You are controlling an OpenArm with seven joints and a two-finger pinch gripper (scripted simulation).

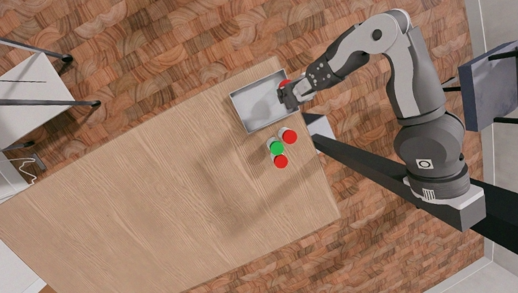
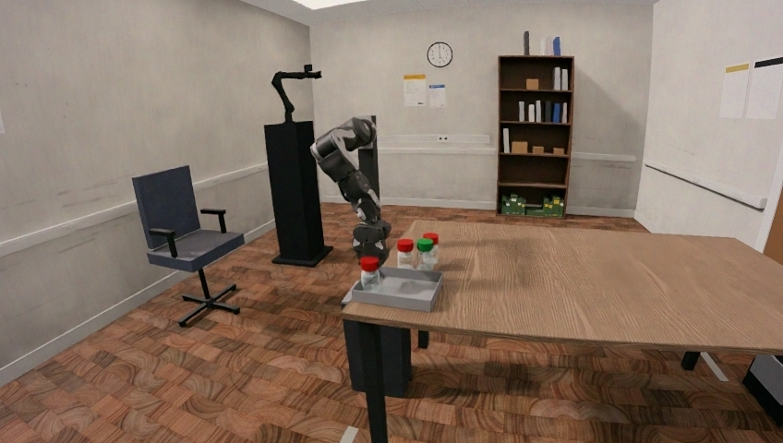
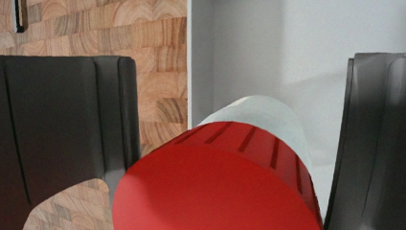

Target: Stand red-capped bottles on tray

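Now: hand 8 cm short of the grey tray, 1 cm to the left of it and 8 cm above it. The rest, counted from my hand: green-capped bottle (14 cm ahead, 17 cm to the left, 5 cm below).
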